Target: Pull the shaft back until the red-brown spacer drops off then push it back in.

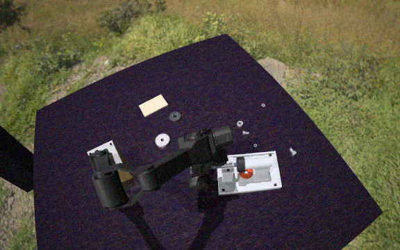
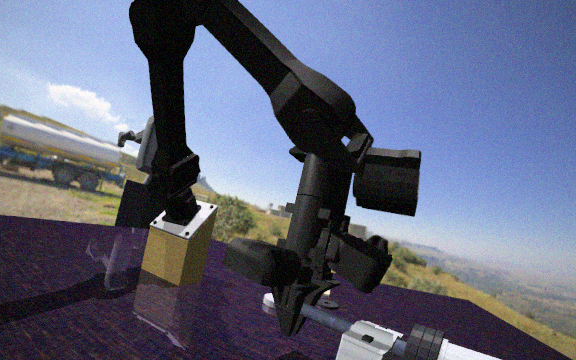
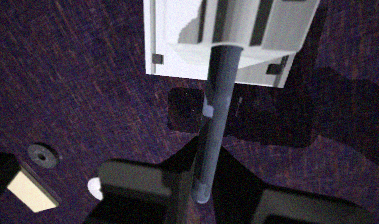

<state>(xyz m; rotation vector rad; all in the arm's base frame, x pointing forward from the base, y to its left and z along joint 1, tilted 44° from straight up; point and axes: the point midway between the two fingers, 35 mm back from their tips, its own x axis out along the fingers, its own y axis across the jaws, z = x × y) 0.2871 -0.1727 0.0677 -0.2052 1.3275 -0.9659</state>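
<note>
My gripper tip is now 60 mm short of the shaft, 30 mm to the left of it and 40 mm below it. Also, from my gripper tip: orange-red spacer: 140 mm ahead, 80 mm to the right, 30 mm below; small screw: 350 mm ahead, 110 mm to the right, 40 mm below; cream card: 20 mm behind, 420 mm to the left, 40 mm below.
</note>
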